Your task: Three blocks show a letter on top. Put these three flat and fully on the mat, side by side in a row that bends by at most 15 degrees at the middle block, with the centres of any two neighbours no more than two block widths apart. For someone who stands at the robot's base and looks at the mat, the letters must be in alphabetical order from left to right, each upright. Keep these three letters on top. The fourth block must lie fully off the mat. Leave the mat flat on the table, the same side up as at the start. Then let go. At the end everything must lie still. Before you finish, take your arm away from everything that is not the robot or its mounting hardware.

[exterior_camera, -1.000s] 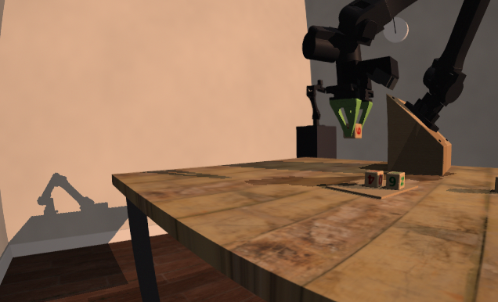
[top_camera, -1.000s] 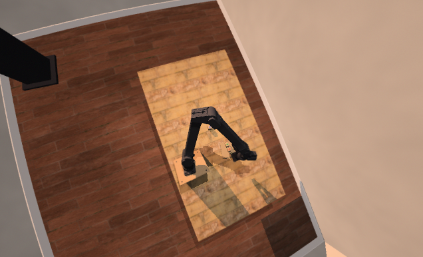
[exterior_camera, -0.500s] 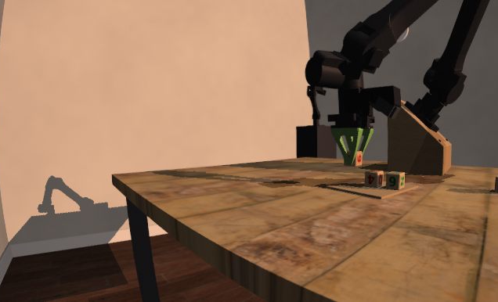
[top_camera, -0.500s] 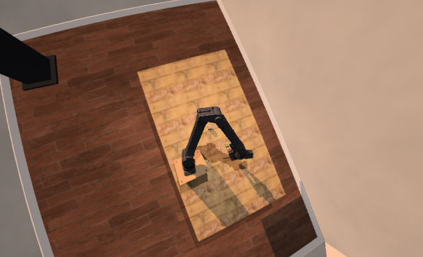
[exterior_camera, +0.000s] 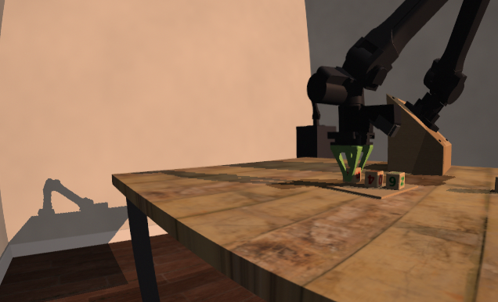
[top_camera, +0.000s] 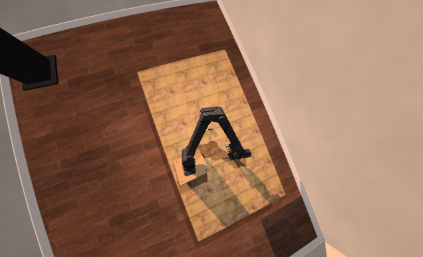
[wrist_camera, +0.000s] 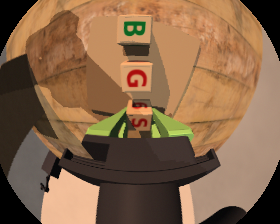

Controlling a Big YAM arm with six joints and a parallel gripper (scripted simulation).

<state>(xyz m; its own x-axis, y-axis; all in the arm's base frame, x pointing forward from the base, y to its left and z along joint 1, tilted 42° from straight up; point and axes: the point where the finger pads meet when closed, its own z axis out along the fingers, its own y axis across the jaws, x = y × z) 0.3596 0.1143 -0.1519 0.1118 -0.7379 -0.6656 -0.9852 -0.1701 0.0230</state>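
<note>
The thin brown mat is 1 cm behind my hand, 5 cm to the left of it and 2 cm below it. The rest, counted from my hand: block: 2 cm behind, 10 cm to the left.
</note>
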